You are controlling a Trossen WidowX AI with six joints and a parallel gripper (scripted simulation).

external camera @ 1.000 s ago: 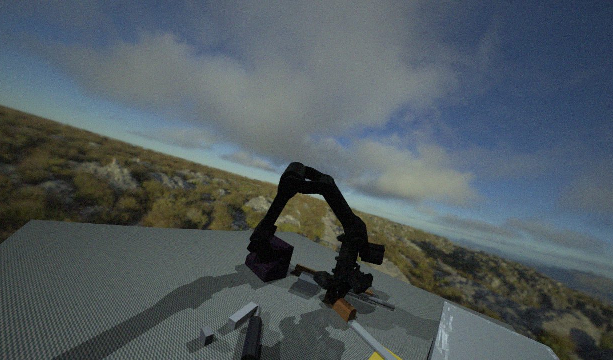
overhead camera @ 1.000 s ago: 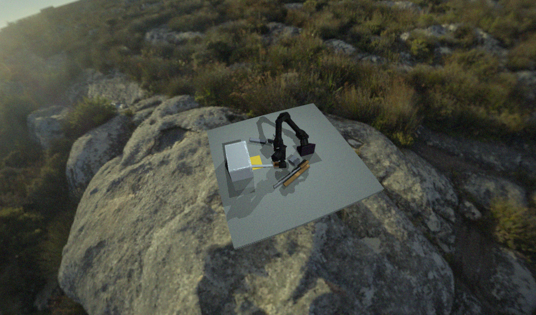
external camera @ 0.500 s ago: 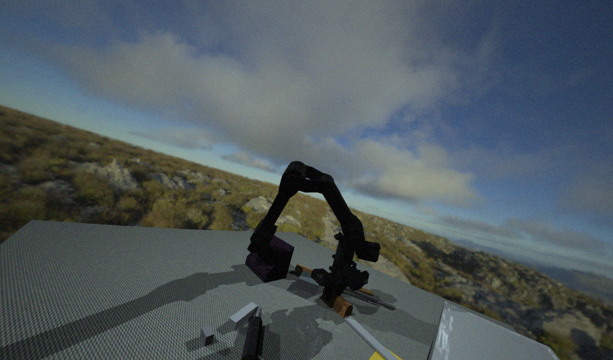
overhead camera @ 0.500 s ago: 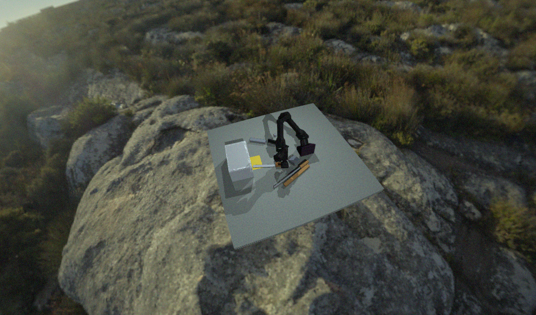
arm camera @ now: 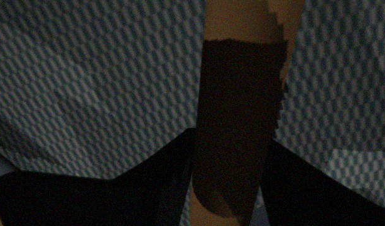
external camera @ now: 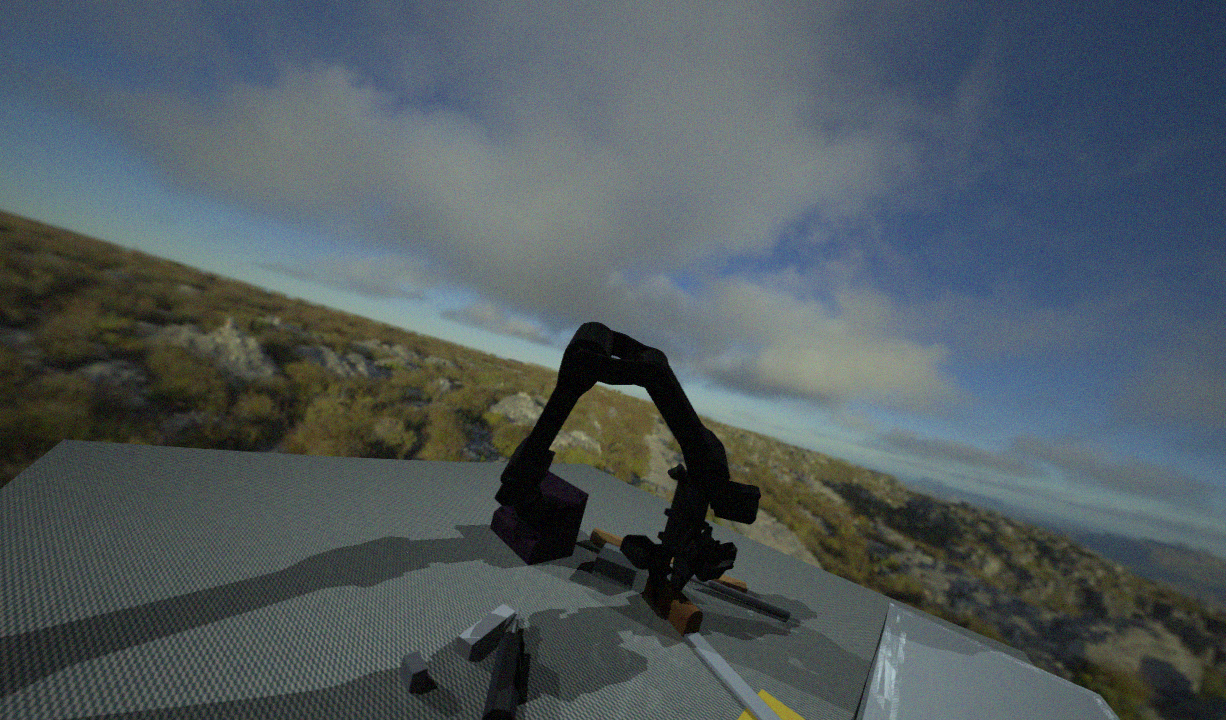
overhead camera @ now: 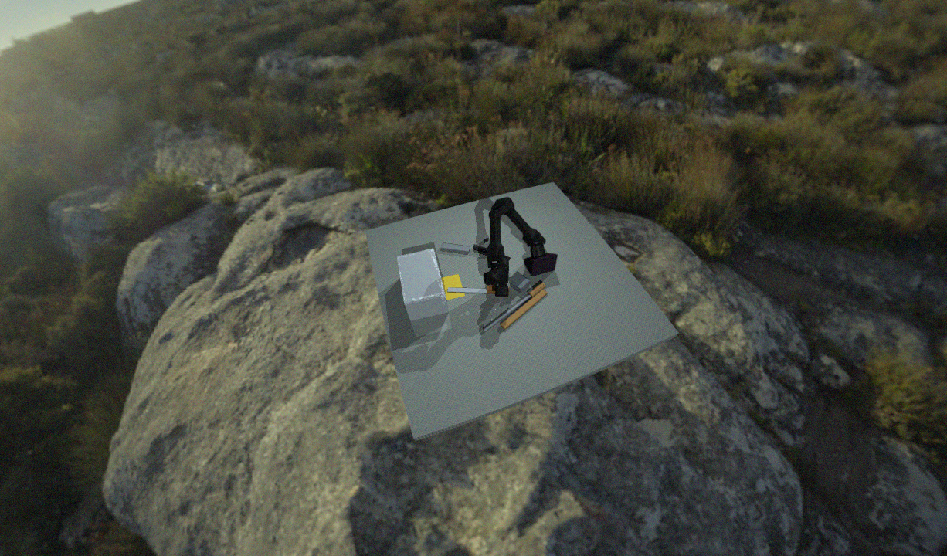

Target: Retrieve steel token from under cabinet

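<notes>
The grey bar is 90 mm behind my gripper tip and 280 mm to the right of it. From my gripper tip the other things lie so: grey block 100 mm behind, 10 mm above; small grey cube 80 mm behind, 370 mm to the right; wooden stick 50 mm behind, 140 mm to the left.
</notes>
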